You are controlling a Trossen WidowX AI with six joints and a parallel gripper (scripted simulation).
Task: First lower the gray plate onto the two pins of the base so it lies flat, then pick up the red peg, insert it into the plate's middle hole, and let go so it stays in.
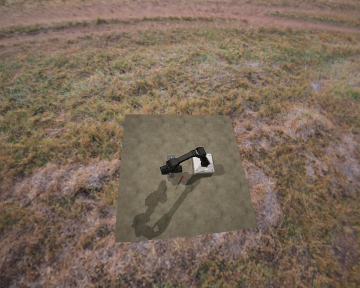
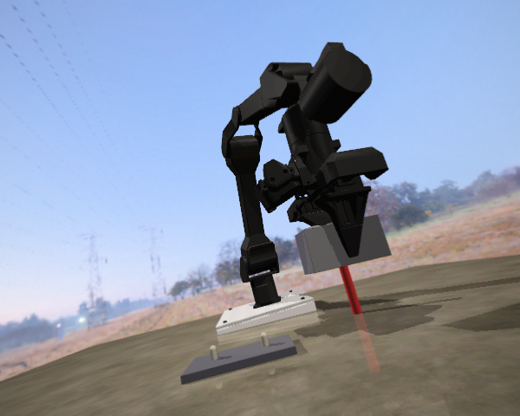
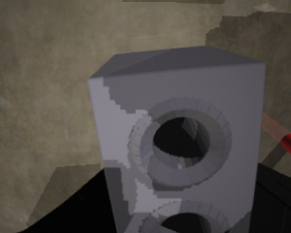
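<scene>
Now: the dark gray base 15 cm to the right of my gripper tip and 7 cm below it. From my gripper tip the other things lie so: gray plate (3 cm above); red peg (12 cm behind, 4 cm below, 2 cm to the left).
</scene>
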